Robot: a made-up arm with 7 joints. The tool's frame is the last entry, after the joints.
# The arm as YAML. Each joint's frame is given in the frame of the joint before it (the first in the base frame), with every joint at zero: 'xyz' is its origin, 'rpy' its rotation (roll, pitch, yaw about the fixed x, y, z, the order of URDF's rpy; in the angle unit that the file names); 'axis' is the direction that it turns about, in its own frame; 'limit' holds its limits. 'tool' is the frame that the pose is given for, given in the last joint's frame.
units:
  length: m
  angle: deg
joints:
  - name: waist
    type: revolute
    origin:
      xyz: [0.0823, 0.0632, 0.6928]
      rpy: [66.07, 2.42, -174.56]
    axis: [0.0, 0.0, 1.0]
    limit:
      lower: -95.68
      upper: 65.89
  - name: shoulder
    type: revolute
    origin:
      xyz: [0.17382, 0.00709, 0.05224]
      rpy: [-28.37, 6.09, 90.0]
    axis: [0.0, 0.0, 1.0]
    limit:
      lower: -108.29
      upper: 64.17
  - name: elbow
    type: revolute
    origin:
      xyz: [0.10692, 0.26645, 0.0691]
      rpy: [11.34, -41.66, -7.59]
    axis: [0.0, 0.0, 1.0]
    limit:
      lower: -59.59
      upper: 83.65
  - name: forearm
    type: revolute
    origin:
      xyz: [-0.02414, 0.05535, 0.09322]
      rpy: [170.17, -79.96, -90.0]
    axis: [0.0, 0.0, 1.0]
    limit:
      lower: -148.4
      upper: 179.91
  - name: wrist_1
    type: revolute
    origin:
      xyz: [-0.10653, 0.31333, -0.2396]
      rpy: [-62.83, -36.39, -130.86]
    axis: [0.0, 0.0, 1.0]
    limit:
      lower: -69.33
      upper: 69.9
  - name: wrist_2
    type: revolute
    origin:
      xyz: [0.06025, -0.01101, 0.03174]
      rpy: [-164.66, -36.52, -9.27]
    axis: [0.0, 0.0, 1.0]
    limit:
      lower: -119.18
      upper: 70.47
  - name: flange
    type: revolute
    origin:
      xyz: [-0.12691, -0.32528, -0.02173]
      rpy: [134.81, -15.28, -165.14]
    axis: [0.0, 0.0, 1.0]
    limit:
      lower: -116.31
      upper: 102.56
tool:
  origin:
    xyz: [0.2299, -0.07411, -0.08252]
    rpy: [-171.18, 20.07, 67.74]
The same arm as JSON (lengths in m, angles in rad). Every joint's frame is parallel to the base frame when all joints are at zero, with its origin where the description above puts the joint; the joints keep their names.
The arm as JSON. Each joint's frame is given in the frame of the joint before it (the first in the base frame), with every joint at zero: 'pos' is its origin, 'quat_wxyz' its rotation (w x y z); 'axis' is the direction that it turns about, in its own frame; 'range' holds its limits. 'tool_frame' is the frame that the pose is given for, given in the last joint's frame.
{
  "length_unit": "m",
  "angle_unit": "rad",
  "joints": [
    {
      "joint": "waist",
      "pos": [
        0.0823,
        0.0632,
        0.6928
      ],
      "quat_wxyz": [
        1.0,
        0.0,
        0.0,
        0.0
      ],
      "axis": [
        -0.103698,
        0.908286,
        0.405294
      ],
      "range": [
        -1.6699,
        1.15
      ]
    },
    {
      "joint": "shoulder",
      "pos": [
        -0.1783,
        0.0281,
        0.0203
      ],
      "quat_wxyz": [
        1.0,
        0.0,
        0.0,
        0.0
      ],
      "axis": [
        0.381885,
        0.801669,
        0.459882
      ],
      "range": [
        -1.89,
        1.12
      ]
    },
    {
      "joint": "elbow",
      "pos": [
        0.2738,
        -0.0849,
        0.0709
      ],
      "quat_wxyz": [
        1.0,
        0.0,
        0.0,
        0.0
      ],
      "axis": [
        0.171695,
        0.959673,
        -0.222594
      ],
      "range": [
        -1.04,
        1.46
      ]
    },
    {
      "joint": "forearm",
      "pos": [
        0.0656,
        0.0735,
        -0.0513
      ],
      "quat_wxyz": [
        1.0,
        0.0,
        0.0,
        0.0
      ],
      "axis": [
        -1.0,
        0.0,
        0.0001
      ],
      "range": [
        -2.5901,
        3.14
      ]
    },
    {
      "joint": "wrist_1",
      "pos": [
        0.2396,
        -0.166,
        -0.2863
      ],
      "quat_wxyz": [
        1.0,
        0.0,
        0.0,
        0.0
      ],
      "axis": [
        -0.367601,
        0.907602,
        0.2028
      ],
      "range": [
        -1.21,
        1.22
      ]
    },
    {
      "joint": "wrist_2",
      "pos": [
        -0.0553,
        0.0034,
        0.0411
      ],
      "quat_wxyz": [
        1.0,
        0.0,
        0.0,
        0.0
      ],
      "axis": [
        0.044401,
        -0.921927,
        0.384811
      ],
      "range": [
        -2.0801,
        1.2299
      ]
    },
    {
      "joint": "flange",
      "pos": [
        0.3005,
        0.1001,
        0.1486
      ],
      "quat_wxyz": [
        1.0,
        0.0,
        0.0,
        0.0
      ],
      "axis": [
        -0.1442,
        0.343,
        -0.928201
      ],
      "range": [
        -2.03,
        1.79
      ]
    }
  ],
  "tool_frame": {
    "pos": [
      0.2489,
      -0.0456,
      0.0334
    ],
    "quat_wxyz": [
      0.70717,
      -0.0001,
      0.000023,
      -0.707044
    ]
  }
}

